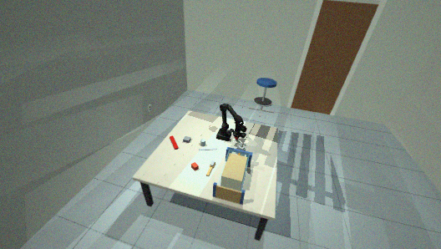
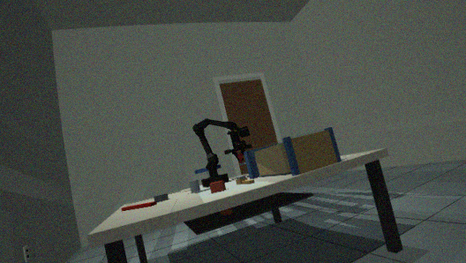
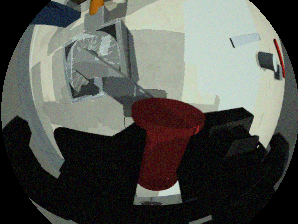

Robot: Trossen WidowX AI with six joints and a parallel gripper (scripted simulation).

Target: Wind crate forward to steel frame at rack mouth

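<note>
The winch handle lies 30 mm ahead of my gripper tip, 20 mm to the left of it and 10 mm below it. From my gripper tip the other things lie so: winch: 60 mm ahead, 60 mm to the left, 80 mm below; then red knob: 20 mm above; then blue frame: 230 mm ahead, 60 mm to the left, 10 mm below.
</note>
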